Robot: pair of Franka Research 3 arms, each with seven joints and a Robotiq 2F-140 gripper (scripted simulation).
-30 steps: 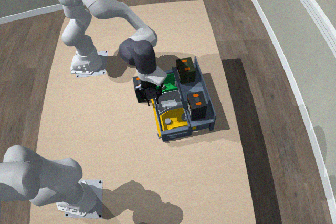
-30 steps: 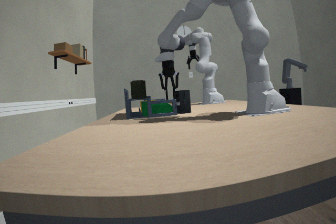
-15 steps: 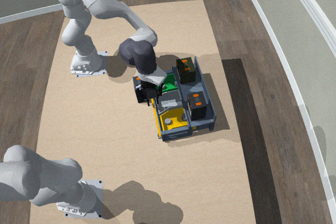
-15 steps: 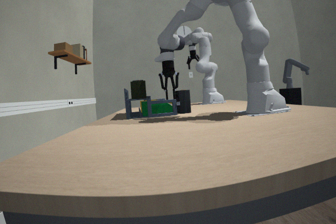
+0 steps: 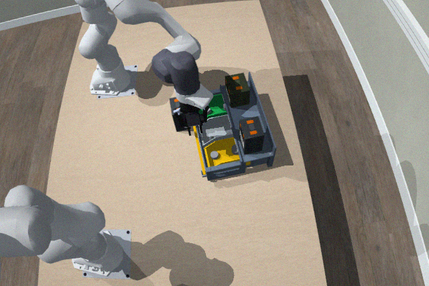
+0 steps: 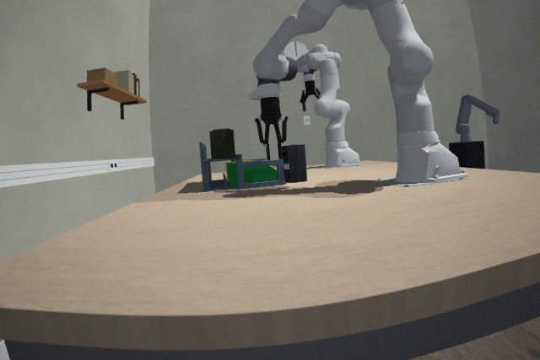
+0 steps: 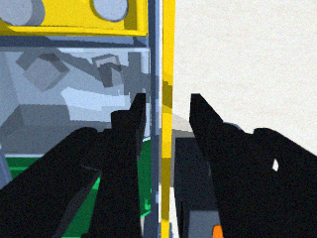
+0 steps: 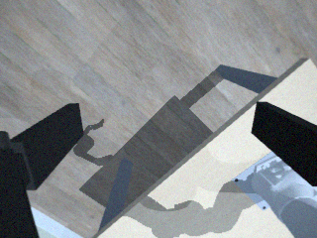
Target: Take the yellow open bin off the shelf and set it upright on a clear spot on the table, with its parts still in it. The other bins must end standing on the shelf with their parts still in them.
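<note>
Now: the thin yellow bar 5 cm below my left hand. The rest, counted from my left hand: green bin (12 cm to the left, 9 cm ahead, 7 cm below); blue-grey shelf (13 cm ahead, 4 cm below, 2 cm to the left); grey bin (10 cm ahead, 7 cm below, 1 cm to the left).
</note>
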